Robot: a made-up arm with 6 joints. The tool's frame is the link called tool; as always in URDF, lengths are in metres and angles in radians.
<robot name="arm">
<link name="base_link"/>
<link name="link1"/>
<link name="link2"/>
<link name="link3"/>
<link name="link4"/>
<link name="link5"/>
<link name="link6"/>
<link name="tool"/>
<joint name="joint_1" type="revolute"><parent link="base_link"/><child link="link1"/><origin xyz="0 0 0.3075" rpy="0 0 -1.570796"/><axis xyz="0 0 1"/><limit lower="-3.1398" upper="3.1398" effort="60" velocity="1.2"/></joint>
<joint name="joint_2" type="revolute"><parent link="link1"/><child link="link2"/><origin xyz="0 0 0" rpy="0 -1.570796 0"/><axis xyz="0 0 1"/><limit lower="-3.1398" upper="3.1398" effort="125" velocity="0.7"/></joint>
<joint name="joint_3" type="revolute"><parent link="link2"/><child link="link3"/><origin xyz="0.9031 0 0" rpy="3.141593 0 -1.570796"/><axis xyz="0 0 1"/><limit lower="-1.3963" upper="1.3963" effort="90" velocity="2.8"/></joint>
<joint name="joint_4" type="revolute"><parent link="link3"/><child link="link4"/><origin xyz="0 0 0" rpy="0 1.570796 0"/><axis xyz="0 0 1"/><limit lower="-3.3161" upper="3.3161" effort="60" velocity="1.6"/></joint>
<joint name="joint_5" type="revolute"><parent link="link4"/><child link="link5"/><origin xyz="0 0 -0.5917" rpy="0 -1.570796 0"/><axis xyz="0 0 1"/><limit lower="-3.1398" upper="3.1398" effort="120" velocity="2.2"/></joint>
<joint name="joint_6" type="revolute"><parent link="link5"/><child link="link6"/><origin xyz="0 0 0.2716" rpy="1.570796 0 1.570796"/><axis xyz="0 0 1"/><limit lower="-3.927" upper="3.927" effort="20" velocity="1.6"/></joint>
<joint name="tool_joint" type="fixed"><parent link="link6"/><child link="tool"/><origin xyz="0 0 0" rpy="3.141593 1.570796 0"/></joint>
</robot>
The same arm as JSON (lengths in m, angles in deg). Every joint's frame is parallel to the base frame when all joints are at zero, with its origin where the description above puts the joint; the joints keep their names.
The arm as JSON. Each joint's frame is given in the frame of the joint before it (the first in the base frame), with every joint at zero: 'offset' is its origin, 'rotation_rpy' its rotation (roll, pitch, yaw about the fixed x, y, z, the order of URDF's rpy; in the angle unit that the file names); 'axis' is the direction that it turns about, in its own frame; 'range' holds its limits. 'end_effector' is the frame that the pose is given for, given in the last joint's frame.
{
  "length_unit": "m",
  "angle_unit": "deg",
  "chain": [
    {
      "id": "joint_1",
      "offset": [
        0.0,
        0.0,
        0.3075
      ],
      "rotation_rpy": [
        0.0,
        0.0,
        0.0
      ],
      "axis": [
        0.0,
        0.0,
        1.0
      ],
      "range": [
        -179.9,
        179.9
      ]
    },
    {
      "id": "joint_2",
      "offset": [
        0.0,
        0.0,
        0.0
      ],
      "rotation_rpy": [
        0.0,
        0.0,
        0.0
      ],
      "axis": [
        0.0,
        1.0,
        0.0
      ],
      "range": [
        -179.9,
        179.9
      ]
    },
    {
      "id": "joint_3",
      "offset": [
        0.0,
        0.0,
        0.9031
      ],
      "rotation_rpy": [
        0.0,
        0.0,
        0.0
      ],
      "axis": [
        0.0,
        -1.0,
        0.0
      ],
      "range": [
        -80.0,
        80.0
      ]
    },
    {
      "id": "joint_4",
      "offset": [
        0.0,
        0.0,
        0.0
      ],
      "rotation_rpy": [
        0.0,
        0.0,
        0.0
      ],
      "axis": [
        -1.0,
        0.0,
        0.0
      ],
      "range": [
        -190.0,
        190.0
      ]
    },
    {
      "id": "joint_5",
      "offset": [
        0.5917,
        0.0,
        0.0
      ],
      "rotation_rpy": [
        0.0,
        0.0,
        0.0
      ],
      "axis": [
        0.0,
        -1.0,
        0.0
      ],
      "range": [
        -179.9,
        179.9
      ]
    },
    {
      "id": "joint_6",
      "offset": [
        0.0,
        -0.2716,
        0.0
      ],
      "rotation_rpy": [
        0.0,
        0.0,
        0.0
      ],
      "axis": [
        -1.0,
        0.0,
        0.0
      ],
      "range": [
        -225.0,
        225.0
      ]
    }
  ],
  "end_effector": {
    "offset": [
      0.0,
      0.0,
      0.0
    ],
    "rotation_rpy": [
      0.0,
      0.0,
      0.0
    ]
  }
}

